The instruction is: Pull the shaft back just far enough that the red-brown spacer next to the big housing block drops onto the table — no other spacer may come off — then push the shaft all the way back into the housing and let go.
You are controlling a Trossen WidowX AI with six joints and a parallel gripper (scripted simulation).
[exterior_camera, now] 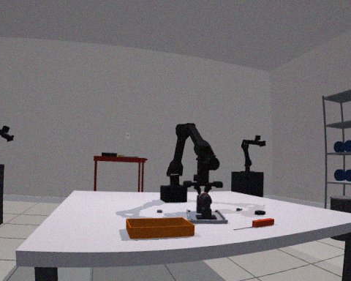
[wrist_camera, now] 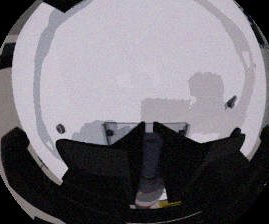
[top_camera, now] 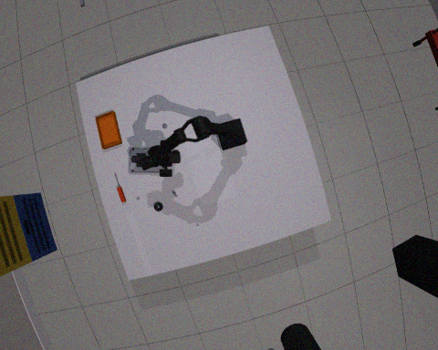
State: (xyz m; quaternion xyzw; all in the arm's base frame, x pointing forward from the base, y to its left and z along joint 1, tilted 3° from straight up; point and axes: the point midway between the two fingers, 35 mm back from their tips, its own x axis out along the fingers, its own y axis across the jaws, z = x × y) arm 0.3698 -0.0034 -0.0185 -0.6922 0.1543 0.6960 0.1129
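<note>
The red-brown spacer is 9 cm ahead of my gripper tip, 4 cm to the right of it and 3 cm above it. Round my gripper tip: red-handled screwdriver: 35 cm ahead, 3 cm to the left, 4 cm below; orange tray: 29 cm ahead, 31 cm to the right, 4 cm below.
</note>
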